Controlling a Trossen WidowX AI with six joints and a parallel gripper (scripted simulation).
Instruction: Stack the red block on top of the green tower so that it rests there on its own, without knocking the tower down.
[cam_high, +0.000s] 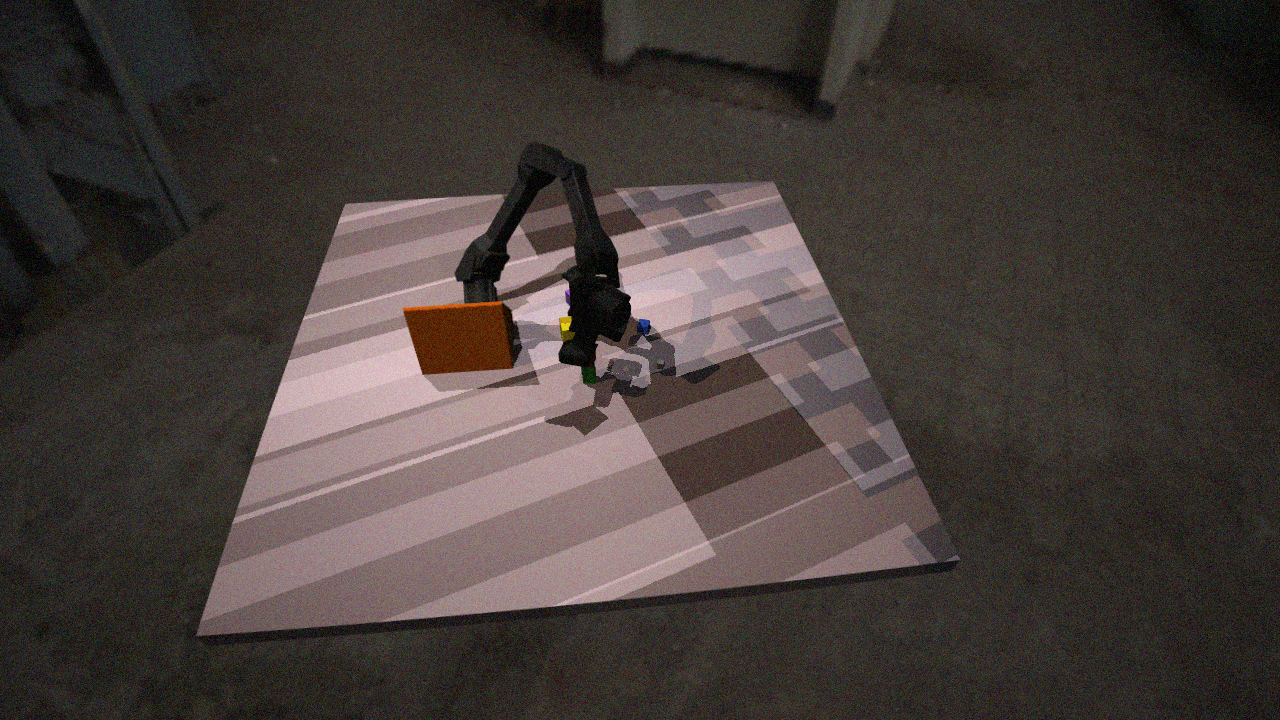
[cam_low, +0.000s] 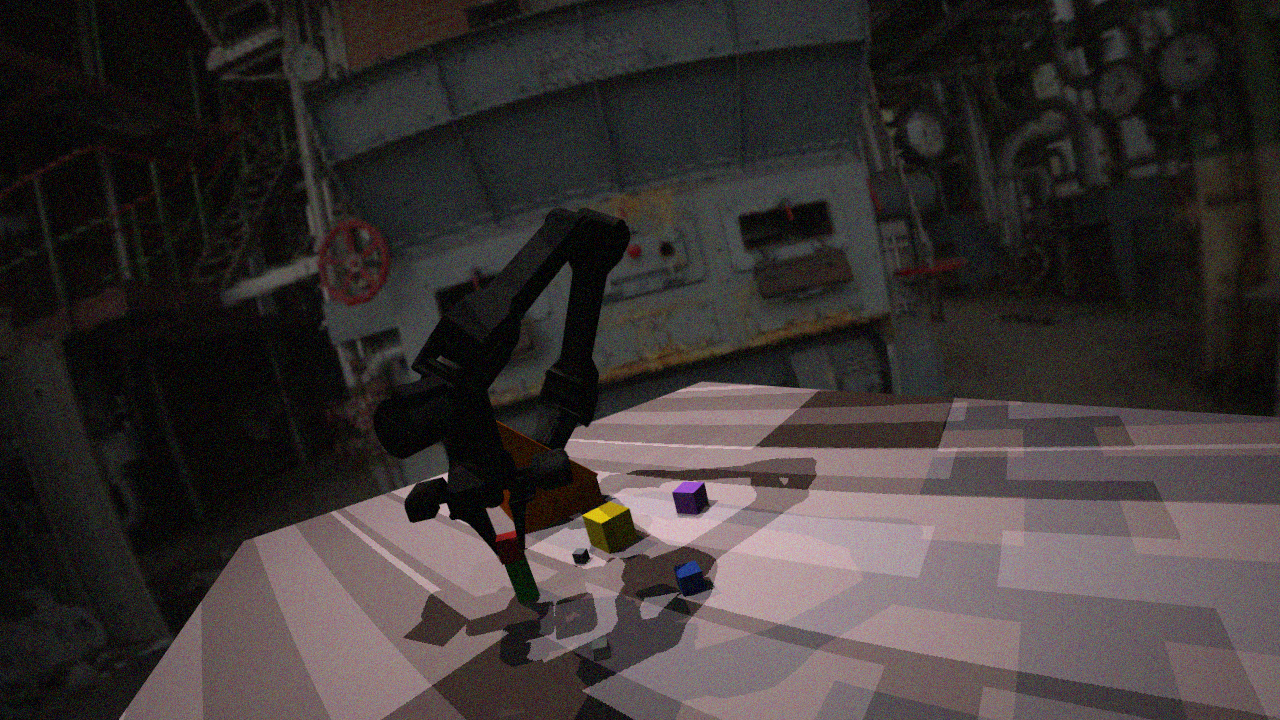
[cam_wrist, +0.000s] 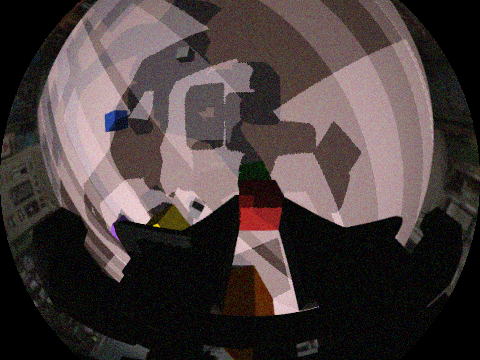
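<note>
My gripper tip is now 10 mm below the red block. From my gripper tip the other things lie so: blue block (140 mm ahead, 140 mm to the left, 50 mm below); then yellow block (30 mm behind, 140 mm to the left, 40 mm below); then tiny dark cube (20 mm behind, 80 mm to the left, 50 mm below).
</note>
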